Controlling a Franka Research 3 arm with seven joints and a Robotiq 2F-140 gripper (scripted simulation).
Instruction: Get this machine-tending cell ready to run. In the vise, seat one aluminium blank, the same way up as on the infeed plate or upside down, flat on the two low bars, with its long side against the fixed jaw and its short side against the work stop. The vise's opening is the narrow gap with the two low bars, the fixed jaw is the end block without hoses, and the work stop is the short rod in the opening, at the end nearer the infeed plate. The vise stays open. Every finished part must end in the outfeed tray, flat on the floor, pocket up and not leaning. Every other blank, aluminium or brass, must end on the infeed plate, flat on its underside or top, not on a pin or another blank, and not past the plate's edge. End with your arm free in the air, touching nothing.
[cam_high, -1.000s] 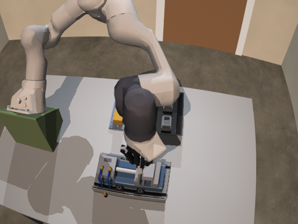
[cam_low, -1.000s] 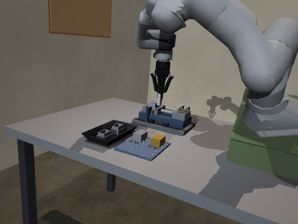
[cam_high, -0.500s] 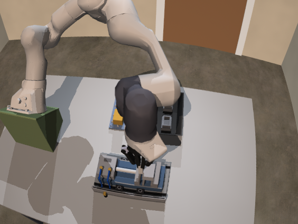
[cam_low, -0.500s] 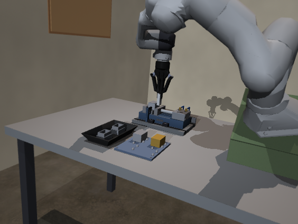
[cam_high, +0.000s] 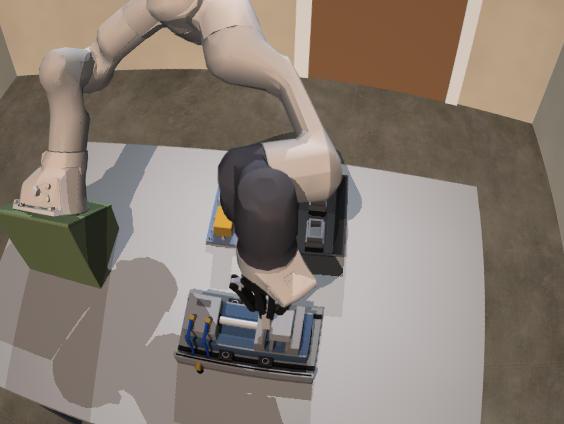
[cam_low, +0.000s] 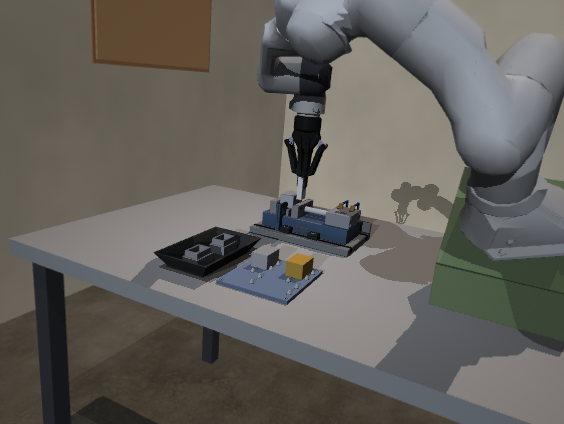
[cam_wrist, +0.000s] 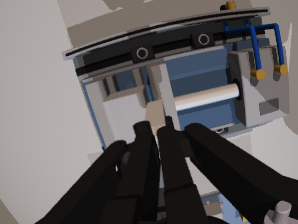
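The blue vise lies 40 mm behind my hand, 10 mm to the left of it and 100 mm below it. The rest, counted from my hand: brass blank (110 mm behind, 300 mm to the left, 110 mm below); aluminium blank (20 mm behind, 290 mm to the left, 110 mm below).
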